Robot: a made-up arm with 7 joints.
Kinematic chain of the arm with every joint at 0, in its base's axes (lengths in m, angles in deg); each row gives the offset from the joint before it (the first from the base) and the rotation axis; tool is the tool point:
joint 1: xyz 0 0 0.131 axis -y
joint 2: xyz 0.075 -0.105 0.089 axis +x
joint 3: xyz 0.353 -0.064 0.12 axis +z
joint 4: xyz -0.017 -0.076 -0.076 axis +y
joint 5: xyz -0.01 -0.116 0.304 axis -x
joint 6: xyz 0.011 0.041 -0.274 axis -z
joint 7: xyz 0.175 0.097 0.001 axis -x
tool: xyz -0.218 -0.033 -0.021
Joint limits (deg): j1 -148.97..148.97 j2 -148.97..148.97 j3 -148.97..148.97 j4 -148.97..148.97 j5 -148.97..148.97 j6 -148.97..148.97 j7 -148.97..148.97
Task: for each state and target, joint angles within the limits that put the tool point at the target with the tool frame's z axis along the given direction. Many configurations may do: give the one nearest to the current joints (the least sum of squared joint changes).
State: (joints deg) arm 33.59 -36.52 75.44 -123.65 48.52 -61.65 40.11
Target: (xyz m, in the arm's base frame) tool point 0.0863 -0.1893 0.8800 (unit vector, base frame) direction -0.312 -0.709 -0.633
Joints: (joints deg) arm 70.99 -62.77 88.80 -114.17 32.52 -55.92 26.29
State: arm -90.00 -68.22 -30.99 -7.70 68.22 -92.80 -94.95
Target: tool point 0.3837 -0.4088 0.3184 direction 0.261 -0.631 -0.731
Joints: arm -58.37 -14.67 -35.80 -2.87 64.42 -108.92 -99.95
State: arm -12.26 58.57 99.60 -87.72 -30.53 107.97 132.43
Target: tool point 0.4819 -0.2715 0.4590 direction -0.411 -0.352 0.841
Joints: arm 22.87 52.72 122.55 -87.94 -6.82 108.75 114.35
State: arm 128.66 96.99 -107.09 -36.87 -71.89 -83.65 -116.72
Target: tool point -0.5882 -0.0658 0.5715 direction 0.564 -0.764 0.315
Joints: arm 121.96 79.06 -118.80 -74.14 -76.52 -63.02 -117.01
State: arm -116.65 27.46 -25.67 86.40 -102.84 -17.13 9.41
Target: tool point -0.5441 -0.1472 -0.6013 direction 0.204 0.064 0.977
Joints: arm -120.77 78.35 -20.62 103.61 -115.11 -37.97 -29.95
